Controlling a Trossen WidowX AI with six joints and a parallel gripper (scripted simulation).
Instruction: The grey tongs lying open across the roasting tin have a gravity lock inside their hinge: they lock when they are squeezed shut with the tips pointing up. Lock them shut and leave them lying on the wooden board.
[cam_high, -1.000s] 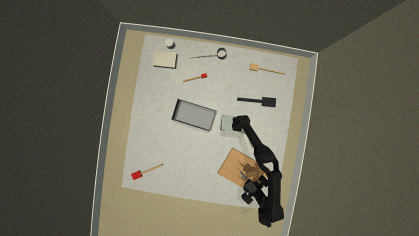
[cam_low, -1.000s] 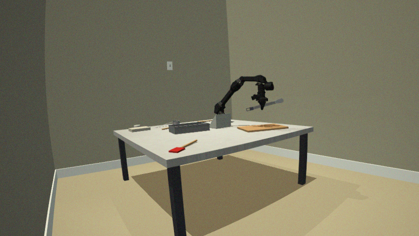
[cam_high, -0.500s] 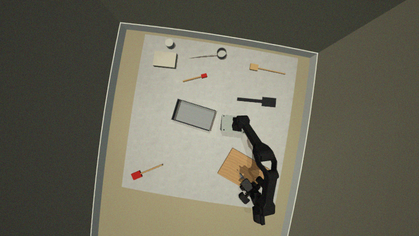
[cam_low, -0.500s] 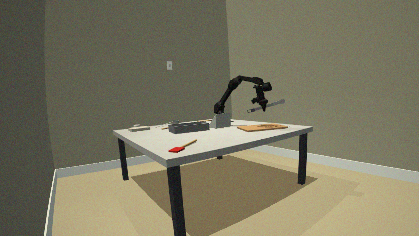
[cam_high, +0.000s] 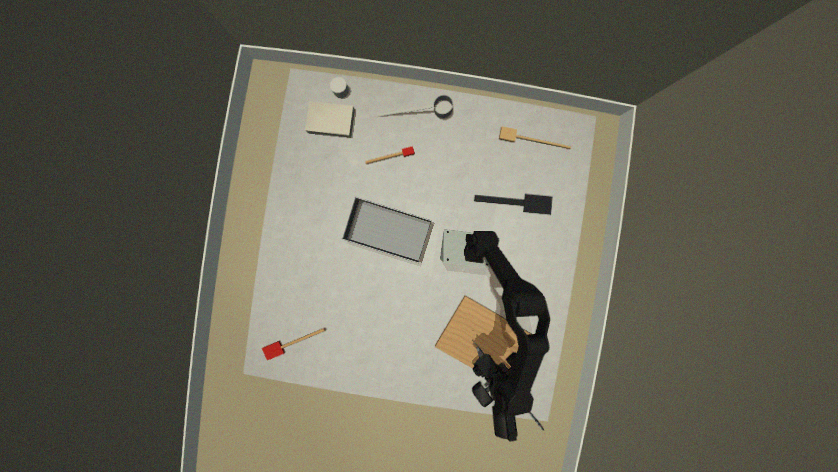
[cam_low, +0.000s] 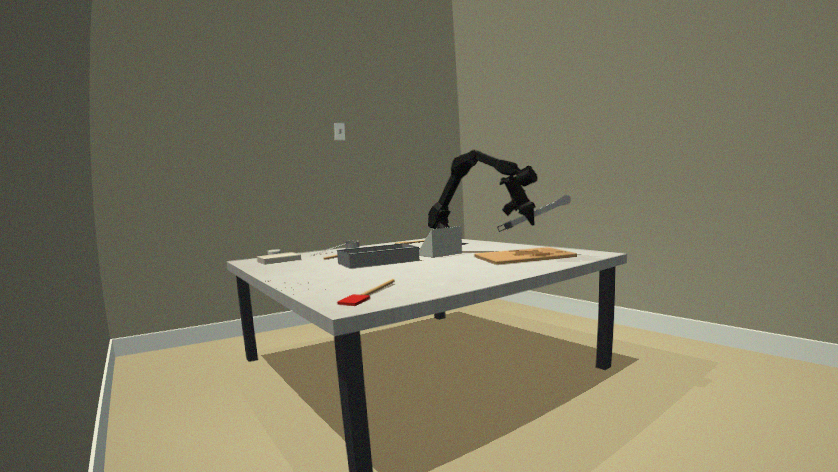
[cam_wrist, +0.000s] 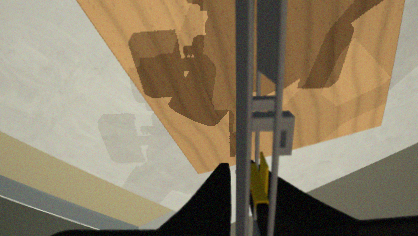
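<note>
Now: gripper tip 1 cm short of the wooden board, 4 cm to the left of it and 13 cm above it. The rest, counted from my gripper tip: black spatula (4 cm behind, 62 cm to the right, 13 cm below); then roasting tin (47 cm ahead, 44 cm to the right, 10 cm below); then red spatula (82 cm ahead, 8 cm to the left, 13 cm below).
</note>
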